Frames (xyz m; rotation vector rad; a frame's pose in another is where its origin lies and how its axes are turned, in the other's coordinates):
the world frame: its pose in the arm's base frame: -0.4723 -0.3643 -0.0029 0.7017 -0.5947 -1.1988
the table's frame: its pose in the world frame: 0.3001 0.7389 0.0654 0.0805 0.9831 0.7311
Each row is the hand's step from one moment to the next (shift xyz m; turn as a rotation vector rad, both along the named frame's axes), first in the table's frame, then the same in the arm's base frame.
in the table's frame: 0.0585 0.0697 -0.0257 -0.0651 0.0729 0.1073
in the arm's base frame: 0.0637 0.0575 0.0398 -0.0673 -0.0365 0.1233
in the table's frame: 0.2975 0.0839 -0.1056 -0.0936 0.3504 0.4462
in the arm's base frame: 0.3074 0.1103 0.0012 -0.1008 -0.1380 0.5490
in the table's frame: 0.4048 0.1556 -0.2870 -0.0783 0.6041 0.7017
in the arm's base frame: 0.4292 0.2891 -0.0515 -0.0870 -0.1907 0.9053
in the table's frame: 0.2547 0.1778 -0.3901 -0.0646 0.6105 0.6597
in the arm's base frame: 0.2870 0.3967 -0.0946 -0.0705 -0.1545 0.8850
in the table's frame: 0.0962 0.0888 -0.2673 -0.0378 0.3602 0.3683
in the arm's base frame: 0.1168 0.2584 -0.0906 -0.0400 -0.0745 0.5096
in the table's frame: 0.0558 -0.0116 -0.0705 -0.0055 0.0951 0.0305
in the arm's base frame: 0.0592 0.0447 -0.0521 -0.0021 0.0331 0.0944
